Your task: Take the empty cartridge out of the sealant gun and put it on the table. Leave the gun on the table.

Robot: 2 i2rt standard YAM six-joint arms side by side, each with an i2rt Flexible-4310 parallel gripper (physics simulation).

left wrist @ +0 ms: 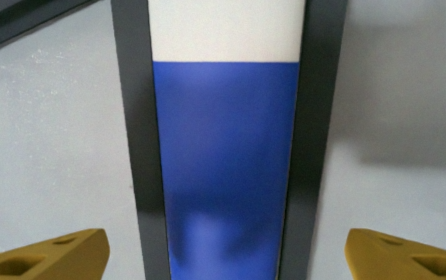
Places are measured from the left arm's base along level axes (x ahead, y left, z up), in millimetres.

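Where they show: left gripper, fingertip midpoint: (227,239).
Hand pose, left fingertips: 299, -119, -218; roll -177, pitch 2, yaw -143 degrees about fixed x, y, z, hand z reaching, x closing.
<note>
Each offset is from my left fingertips to the top centre of the thing, as dx, dy, dz. "pt": to the spot under its first point. Level surfaces: height alone.
The cartridge {pt +27, -36, +9} (225,140) is blue with a white section at the top of the left wrist view. It lies in the sealant gun {pt -1, -53, -16} (312,125), between the two long dark rails of its cradle. Both run from the top to the bottom of the view, and their ends are cut off. My left gripper (227,239) is open, with its yellow fingertips wide apart at the lower left and lower right, one on each side of the gun and apart from it. My right gripper does not show.
The light grey table top {dz -43} (65,140) shows on both sides of the gun, with a soft shadow on the right. A dark bar or edge {pt +111, -19, -29} (35,17) crosses the upper left corner; what it belongs to is unclear.
</note>
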